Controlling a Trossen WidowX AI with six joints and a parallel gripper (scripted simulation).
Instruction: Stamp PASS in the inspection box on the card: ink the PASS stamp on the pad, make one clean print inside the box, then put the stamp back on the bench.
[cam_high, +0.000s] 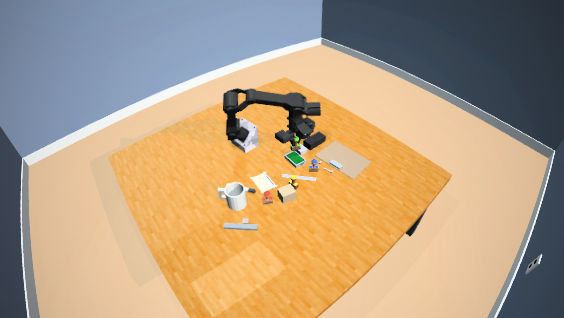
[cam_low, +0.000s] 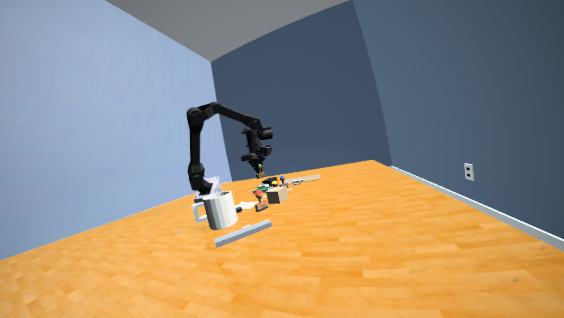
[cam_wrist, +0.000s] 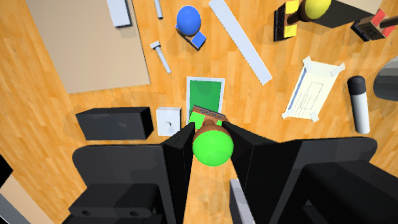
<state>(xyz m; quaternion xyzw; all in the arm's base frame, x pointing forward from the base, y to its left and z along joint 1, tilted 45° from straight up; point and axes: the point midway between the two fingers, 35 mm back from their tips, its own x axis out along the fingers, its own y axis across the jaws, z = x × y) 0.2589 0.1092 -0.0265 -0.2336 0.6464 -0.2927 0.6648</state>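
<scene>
Now: gripper tip 90 mm above the green ink pad. Round my gripper tip: blue stamp: 100 mm ahead, 70 mm below, 10 mm to the left; then green-knobbed stamp: right at my gripper tip; then grey ruler: 90 mm below, 90 mm ahead, 70 mm to the right.
</scene>
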